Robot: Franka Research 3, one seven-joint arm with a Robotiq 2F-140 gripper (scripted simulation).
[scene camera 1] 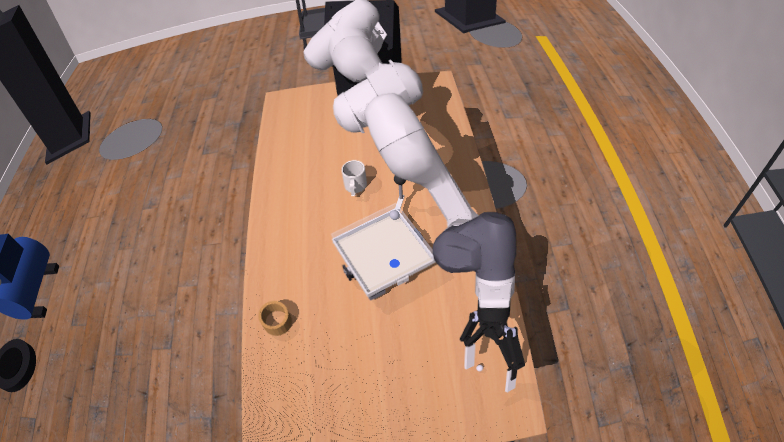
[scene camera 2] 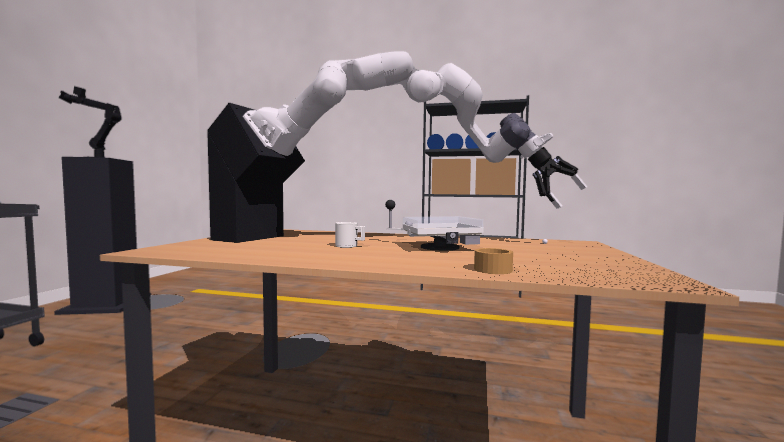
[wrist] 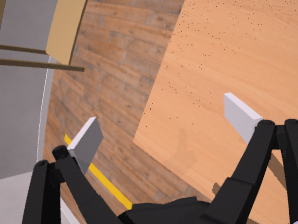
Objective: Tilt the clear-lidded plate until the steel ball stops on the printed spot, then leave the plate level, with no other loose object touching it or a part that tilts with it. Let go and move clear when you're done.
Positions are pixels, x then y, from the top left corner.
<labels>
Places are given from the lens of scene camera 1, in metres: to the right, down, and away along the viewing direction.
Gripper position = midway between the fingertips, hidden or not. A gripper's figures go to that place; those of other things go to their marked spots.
my gripper (scene camera 1: 489, 378): 0.23, 0.38, 1.11
clear-lidded plate (scene camera 1: 384, 248): -0.02, 0.08, 1.45
</labels>
